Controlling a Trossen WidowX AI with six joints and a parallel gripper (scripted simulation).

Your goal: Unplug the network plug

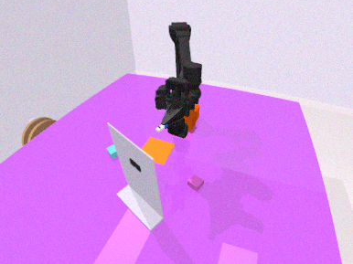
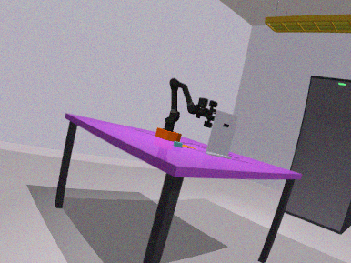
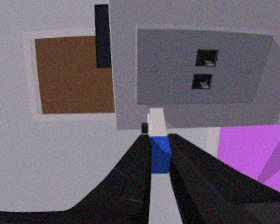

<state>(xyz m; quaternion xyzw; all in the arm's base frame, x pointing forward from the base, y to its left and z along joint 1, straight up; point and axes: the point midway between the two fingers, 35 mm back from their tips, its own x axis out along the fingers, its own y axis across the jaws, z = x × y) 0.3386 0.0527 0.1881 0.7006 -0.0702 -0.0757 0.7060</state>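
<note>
My gripper tip is now 25 cm above the orange marked square, 14 cm past it and 9 cm to the left of it. Round my gripper tip: network plug: 1 cm ahead; grey upright panel: 13 cm below, 10 cm ahead, 5 cm to the right; thin pale tab: 1 cm ahead.
</note>
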